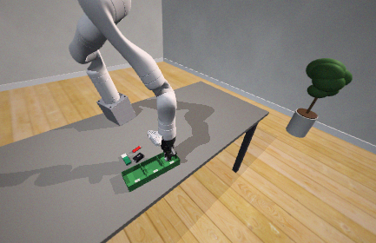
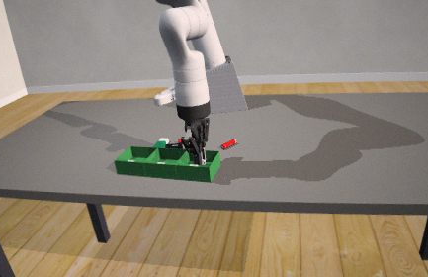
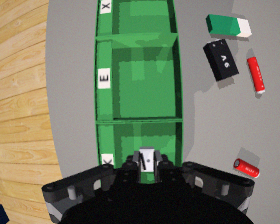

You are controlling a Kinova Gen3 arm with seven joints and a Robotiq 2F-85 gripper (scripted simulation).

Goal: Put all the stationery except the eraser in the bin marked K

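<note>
My hand is 8 cm to the left of the green bin, 2 cm past it and 2 cm above it. The rest, counted from my hand: grey-white item 1 cm below; green-and-white eraser 17 cm behind, 12 cm to the right, 3 cm below; black item 12 cm behind, 9 cm to the right, 3 cm below.
</note>
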